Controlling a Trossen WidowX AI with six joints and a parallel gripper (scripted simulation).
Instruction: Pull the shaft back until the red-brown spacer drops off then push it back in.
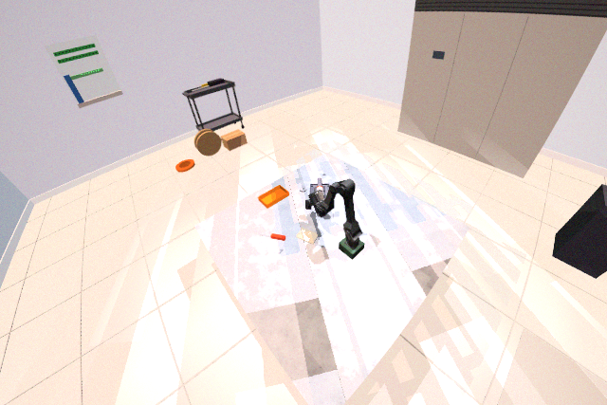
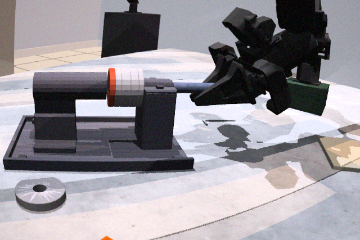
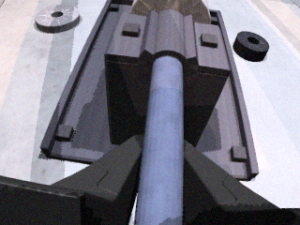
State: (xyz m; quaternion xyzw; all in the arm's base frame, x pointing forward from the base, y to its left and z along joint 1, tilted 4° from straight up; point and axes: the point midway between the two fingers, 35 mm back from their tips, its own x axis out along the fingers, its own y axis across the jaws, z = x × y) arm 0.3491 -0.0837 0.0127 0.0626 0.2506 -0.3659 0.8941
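Now: the blue-grey shaft 30 mm to the right of my gripper tip, 30 mm ahead of it and 20 mm above it. The rest, counted from my gripper tip: grey washer (230 mm ahead, 60 mm below, 40 mm to the right); then black ring (200 mm to the right, 60 mm ahead, 50 mm below); then red-brown spacer (80 mm to the right, 80 mm ahead, 20 mm above).
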